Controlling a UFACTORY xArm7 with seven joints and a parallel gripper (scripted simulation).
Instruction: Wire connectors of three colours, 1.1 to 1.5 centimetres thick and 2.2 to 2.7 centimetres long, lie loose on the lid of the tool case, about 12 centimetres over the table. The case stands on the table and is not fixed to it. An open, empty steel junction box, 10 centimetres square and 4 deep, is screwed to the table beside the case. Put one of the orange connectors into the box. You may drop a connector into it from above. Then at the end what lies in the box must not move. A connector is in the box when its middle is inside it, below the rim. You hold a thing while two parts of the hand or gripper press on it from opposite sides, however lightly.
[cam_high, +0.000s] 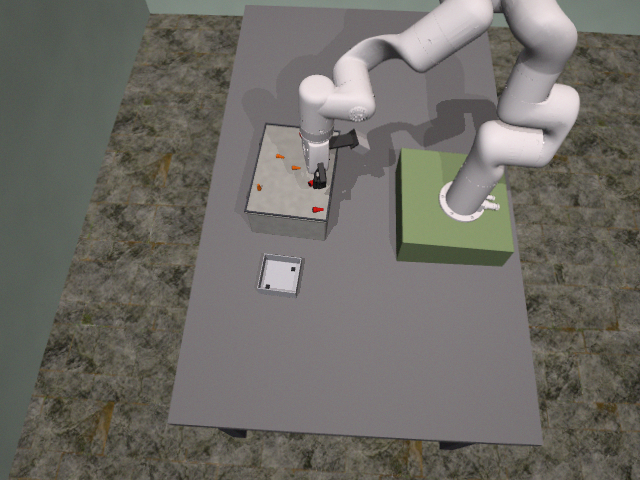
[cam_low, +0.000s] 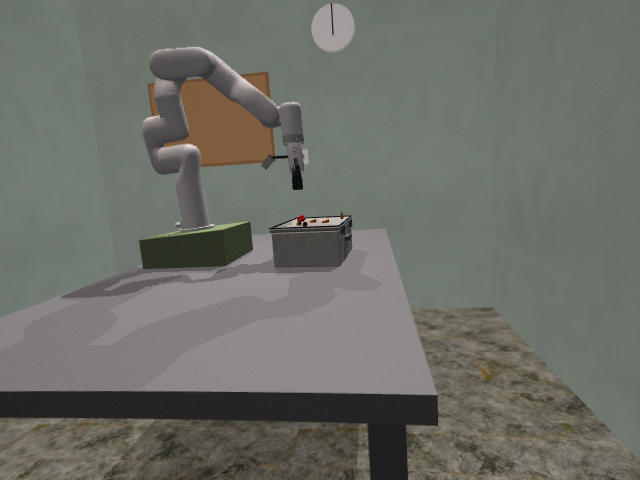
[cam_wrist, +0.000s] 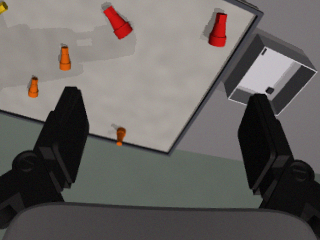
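My hand is 150 mm above the tool case, 80 mm short of it and 70 mm to the left of it. The rest, counted from my hand: yellow connector: 150 mm to the right, 120 mm below, 40 mm ahead.
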